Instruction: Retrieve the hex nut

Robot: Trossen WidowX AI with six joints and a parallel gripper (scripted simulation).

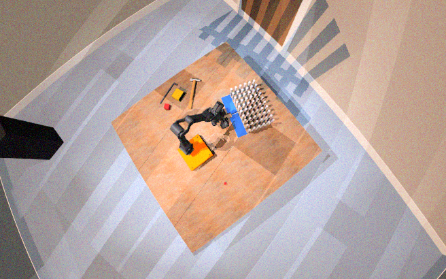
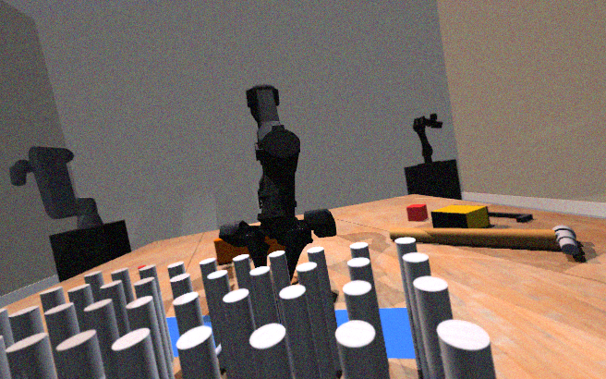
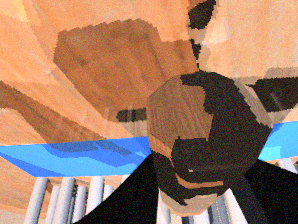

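Now: the blue taped strip 5 cm ahead of my gripper tip, 3 cm to the right of it and 3 cm below it. The rest, counted from my gripper tip: tiny red piece 40 cm behind, 33 cm to the right, 2 cm below.
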